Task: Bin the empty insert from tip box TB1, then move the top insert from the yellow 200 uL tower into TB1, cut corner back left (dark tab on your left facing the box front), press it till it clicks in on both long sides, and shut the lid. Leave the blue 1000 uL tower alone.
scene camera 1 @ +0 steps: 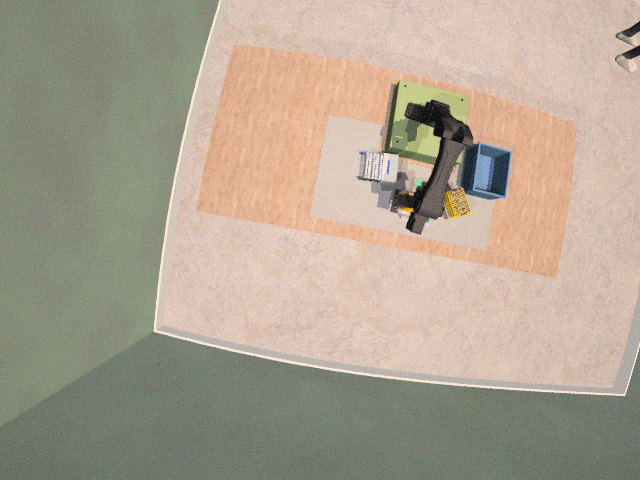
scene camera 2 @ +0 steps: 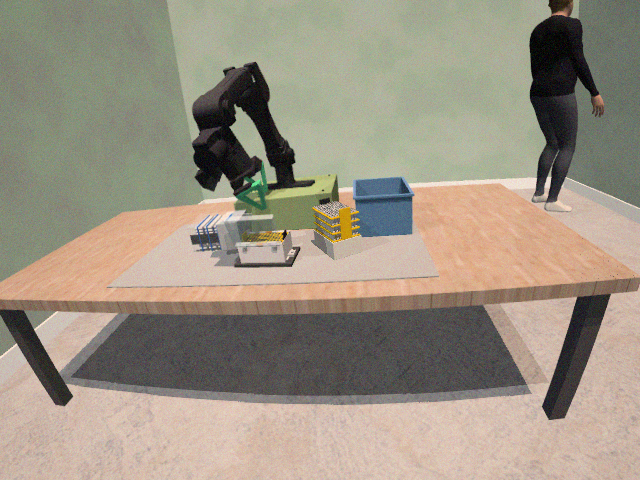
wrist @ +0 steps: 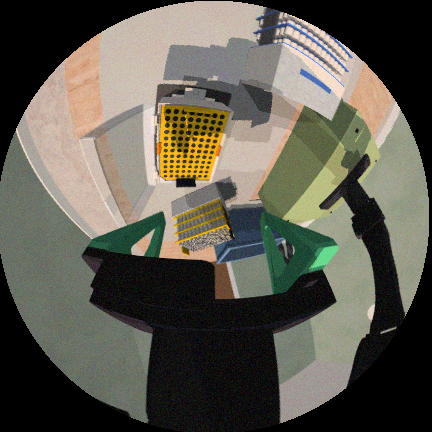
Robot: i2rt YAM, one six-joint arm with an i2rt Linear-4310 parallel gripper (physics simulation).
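Note:
Tip box TB1 stands on a dark base with its translucent lid open. A yellow insert with dark, empty holes sits in it; its black tab faces the yellow tower in the wrist view. The yellow 200 uL tower holds several stacked inserts with tips, on a white base. My gripper is open and empty, above and behind TB1 in scene camera 2. The arm hides much of TB1 in scene camera 1.
The blue 1000 uL tower stands left of TB1 in scene camera 2. A blue bin stands beyond the yellow tower. The green robot base is behind, and a person stands behind the table.

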